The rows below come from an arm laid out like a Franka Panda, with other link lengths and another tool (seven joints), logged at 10 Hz.
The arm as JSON. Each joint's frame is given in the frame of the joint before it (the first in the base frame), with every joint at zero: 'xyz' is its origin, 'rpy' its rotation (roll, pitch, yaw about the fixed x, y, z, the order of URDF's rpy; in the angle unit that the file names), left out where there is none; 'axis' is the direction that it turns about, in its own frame. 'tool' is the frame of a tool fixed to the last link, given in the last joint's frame.
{
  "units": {
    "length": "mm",
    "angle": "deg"
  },
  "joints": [
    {
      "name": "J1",
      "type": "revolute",
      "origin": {
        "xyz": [
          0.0,
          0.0,
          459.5
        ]
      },
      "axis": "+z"
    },
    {
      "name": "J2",
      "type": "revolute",
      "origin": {
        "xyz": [
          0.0,
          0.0,
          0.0
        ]
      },
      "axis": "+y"
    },
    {
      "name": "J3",
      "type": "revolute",
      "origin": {
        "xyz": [
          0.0,
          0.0,
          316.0
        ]
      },
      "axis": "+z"
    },
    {
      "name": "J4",
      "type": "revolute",
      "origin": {
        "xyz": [
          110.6,
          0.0,
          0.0
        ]
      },
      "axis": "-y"
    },
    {
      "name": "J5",
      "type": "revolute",
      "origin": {
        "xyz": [
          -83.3,
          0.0,
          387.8
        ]
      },
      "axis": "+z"
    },
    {
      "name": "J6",
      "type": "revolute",
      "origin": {
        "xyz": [
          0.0,
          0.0,
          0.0
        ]
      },
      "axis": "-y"
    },
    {
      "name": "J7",
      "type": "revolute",
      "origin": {
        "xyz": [
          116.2,
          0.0,
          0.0
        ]
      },
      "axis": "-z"
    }
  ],
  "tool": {
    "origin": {
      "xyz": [
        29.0,
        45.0,
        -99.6
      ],
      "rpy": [
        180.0,
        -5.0,
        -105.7
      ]
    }
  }
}
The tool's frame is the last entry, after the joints.
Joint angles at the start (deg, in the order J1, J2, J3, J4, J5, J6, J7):
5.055, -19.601, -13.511, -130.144, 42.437, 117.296, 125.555
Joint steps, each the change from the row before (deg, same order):
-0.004, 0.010, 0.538, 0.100, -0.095, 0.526, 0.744
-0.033, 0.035, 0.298, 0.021, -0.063, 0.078, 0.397
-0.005, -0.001, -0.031, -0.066, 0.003, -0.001, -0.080
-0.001, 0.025, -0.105, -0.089, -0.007, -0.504, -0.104
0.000, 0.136, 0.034, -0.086, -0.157, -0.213, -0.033
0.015, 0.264, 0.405, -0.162, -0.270, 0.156, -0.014
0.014, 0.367, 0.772, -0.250, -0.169, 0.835, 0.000
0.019, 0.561, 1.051, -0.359, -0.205, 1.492, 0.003
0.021, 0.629, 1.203, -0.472, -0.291, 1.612, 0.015
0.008, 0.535, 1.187, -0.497, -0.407, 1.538, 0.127
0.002, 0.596, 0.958, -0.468, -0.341, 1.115, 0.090
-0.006, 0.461, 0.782, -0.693, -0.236, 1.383, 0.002
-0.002, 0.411, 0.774, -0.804, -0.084, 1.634, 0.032
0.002, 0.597, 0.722, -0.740, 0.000, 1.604, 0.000
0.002, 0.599, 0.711, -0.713, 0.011, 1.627, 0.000
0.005, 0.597, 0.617, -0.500, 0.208, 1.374, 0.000
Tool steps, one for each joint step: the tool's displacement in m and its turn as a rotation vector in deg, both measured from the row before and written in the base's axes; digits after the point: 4 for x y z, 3 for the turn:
0.0010, 0.0038, 0.0020, -0.246, 0.026, -0.373
0.0003, 0.0024, 0.0002, -0.077, 0.206, -0.075
-0.0002, -0.0003, -0.0006, -0.001, 0.016, 0.029
-0.0007, 0.0002, -0.0020, 0.172, 0.383, 0.328
0.0000, 0.0008, -0.0023, -0.098, 0.353, 0.264
0.0010, 0.0036, -0.0032, -0.442, 0.323, 0.413
0.0022, 0.0058, -0.0035, -0.682, 0.044, 0.268
0.0032, 0.0072, -0.0049, -1.016, -0.116, 0.135
0.0031, 0.0085, -0.0063, -1.164, -0.034, 0.258
0.0024, 0.0084, -0.0058, -1.193, -0.008, 0.266
0.0018, 0.0071, -0.0070, -0.941, 0.286, 0.328
0.0006, 0.0049, -0.0074, -0.879, 0.118, 0.038
0.0001, 0.0044, -0.0075, -0.810, -0.004, -0.188
0.0004, 0.0040, -0.0087, -0.746, 0.113, -0.216
0.0003, 0.0038, -0.0084, -0.748, 0.062, -0.230
0.0005, 0.0035, -0.0071, -0.478, 0.040, -0.270

